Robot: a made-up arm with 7 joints.
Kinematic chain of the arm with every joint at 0, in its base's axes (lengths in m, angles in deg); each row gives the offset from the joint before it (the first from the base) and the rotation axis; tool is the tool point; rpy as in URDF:
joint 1: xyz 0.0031 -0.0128 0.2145 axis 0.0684 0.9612 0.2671
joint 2: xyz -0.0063 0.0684 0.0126 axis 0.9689 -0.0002 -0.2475
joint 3: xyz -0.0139 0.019 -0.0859 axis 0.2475 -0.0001 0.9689
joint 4: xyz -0.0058 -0.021 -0.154 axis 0.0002 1 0
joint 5: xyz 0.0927 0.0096 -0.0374 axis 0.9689 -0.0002 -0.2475
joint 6: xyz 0.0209 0.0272 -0.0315 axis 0.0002 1 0
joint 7: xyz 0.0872 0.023 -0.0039 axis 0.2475 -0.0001 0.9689
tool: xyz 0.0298 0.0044 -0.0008 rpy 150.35 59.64 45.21
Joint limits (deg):
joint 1: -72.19..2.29
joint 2: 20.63..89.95
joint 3: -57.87..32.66
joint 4: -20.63..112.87
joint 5: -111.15..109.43
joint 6: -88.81..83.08
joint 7: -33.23..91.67
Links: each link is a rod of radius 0.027 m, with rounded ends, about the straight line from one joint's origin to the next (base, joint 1, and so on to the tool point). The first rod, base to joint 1, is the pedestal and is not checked.
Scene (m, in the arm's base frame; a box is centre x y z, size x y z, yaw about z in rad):
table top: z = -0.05
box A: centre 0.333 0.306 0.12 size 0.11 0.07 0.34 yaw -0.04
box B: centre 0.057 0.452 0 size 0.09 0.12 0.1 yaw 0.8
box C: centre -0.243 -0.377 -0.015 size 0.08 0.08 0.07 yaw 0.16
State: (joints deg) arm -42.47 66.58 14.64 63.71 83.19 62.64 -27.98
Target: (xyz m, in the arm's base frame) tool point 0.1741 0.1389 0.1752
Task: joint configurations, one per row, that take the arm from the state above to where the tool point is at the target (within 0.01 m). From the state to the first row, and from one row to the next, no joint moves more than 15 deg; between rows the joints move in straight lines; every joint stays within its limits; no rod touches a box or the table.
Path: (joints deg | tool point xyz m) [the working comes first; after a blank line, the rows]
Joints at the target: -4.79 68.24 -30.65 -20.63 109.43 83.08 40.88
Straight joint move there: touches box A.

1: -41.24 72.42 7.89 50.85 83.19 67.75 -27.50 | 0.2052 0.4304 0.3246
2: -40.02 78.26 1.15 38.00 83.19 72.86 -27.02 | 0.2135 0.3832 0.3687
3: -38.79 84.11 -5.60 25.14 83.20 77.97 -26.54 | 0.2185 0.3313 0.3941
4: -37.56 89.95 -12.35 12.28 83.20 83.08 -26.06 | 0.2187 0.2809 0.4033
5: -31.01 85.61 -16.01 5.70 88.44 83.08 -12.67 | 0.2409 0.2519 0.3510
6: -24.45 81.26 -19.67 -0.88 93.69 83.08 0.72 | 0.2460 0.2217 0.2969
7: -17.90 76.92 -23.33 -7.46 98.94 83.08 14.10 | 0.2345 0.1918 0.2467
8: -11.34 72.58 -26.99 -14.05 104.18 83.08 27.49 | 0.2092 0.1638 0.2051
9: -4.79 68.24 -30.65 -20.63 109.43 83.08 40.88 | 0.1741 0.1389 0.1752

